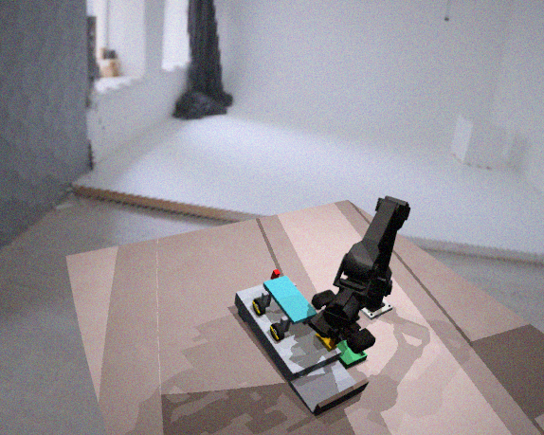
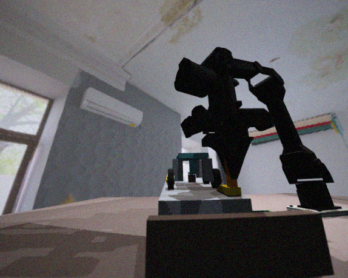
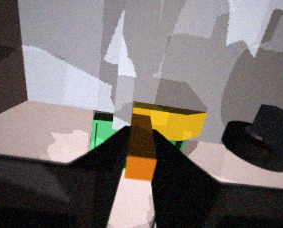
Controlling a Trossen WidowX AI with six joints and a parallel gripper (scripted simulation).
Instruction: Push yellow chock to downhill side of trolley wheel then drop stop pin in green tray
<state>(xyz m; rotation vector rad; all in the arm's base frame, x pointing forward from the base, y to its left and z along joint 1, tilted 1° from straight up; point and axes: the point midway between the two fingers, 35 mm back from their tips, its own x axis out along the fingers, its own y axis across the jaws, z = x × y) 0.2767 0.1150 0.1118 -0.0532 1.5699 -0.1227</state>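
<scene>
Right now the red-headed stop pin is 3 cm ahead of my gripper tip, 24 cm to the right of it and 4 cm above it. From my gripper tip the other things lie so: brown lip 6 cm ahead, 12 cm to the left, 6 cm below; trolley 5 cm ahead, 14 cm to the right, 2 cm above; yellow chock 2 cm to the right, 1 cm below.
</scene>
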